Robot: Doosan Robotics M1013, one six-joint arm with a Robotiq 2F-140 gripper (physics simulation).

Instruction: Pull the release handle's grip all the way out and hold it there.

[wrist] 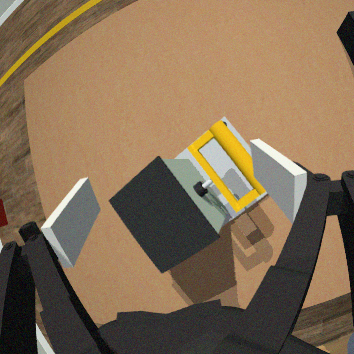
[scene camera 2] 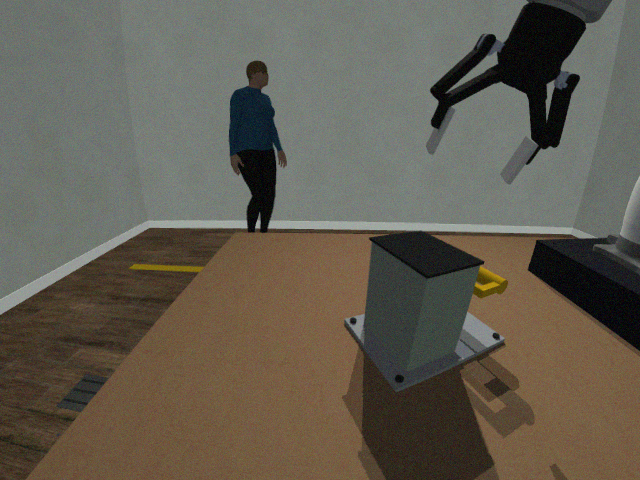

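Observation:
The release handle's yellow grip (scene camera 2: 504, 285) (wrist: 234, 149) is a rectangular frame with a thick round bar. It stands off one side of a grey-green box (scene camera 2: 395, 304) (wrist: 186, 172) with a black top, and a short rod with a black collar shows between them in the wrist view. The box stands on a light grey plate (scene camera 2: 379, 367) with dark bolts at its corners. In the scene view the box hides part of the grip. My gripper (scene camera 2: 478, 152) (wrist: 170, 176) is wide open and empty, high above the box and grip, touching neither.
The plate lies on a brown table top (scene camera 2: 268, 330) (wrist: 125, 90). A black block (scene camera 2: 594, 289) under the pale arm base stands at the table's right side. A person (scene camera 2: 253, 129) in a blue top stands beyond the table's far end. Yellow floor tape (scene camera 2: 165, 268) lies left of the table.

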